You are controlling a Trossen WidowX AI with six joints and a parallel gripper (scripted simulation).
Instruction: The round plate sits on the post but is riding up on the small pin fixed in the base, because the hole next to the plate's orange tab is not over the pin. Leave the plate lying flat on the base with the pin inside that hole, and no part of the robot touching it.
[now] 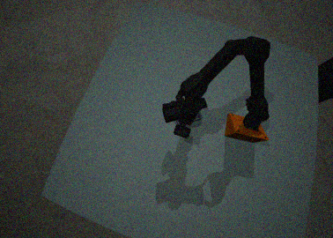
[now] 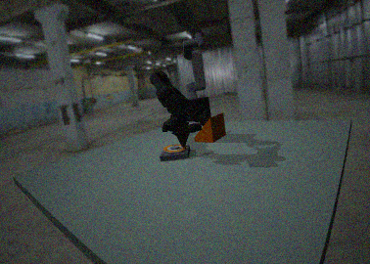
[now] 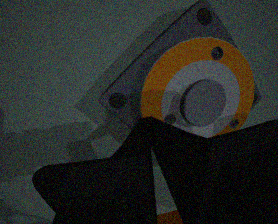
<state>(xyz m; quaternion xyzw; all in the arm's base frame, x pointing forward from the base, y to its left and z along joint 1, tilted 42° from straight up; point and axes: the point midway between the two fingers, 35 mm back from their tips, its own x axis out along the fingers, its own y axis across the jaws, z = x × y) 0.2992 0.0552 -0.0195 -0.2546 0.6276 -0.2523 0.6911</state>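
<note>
Right now my gripper tip is 50 mm to the left of the grey square base and 20 mm above it.
</note>
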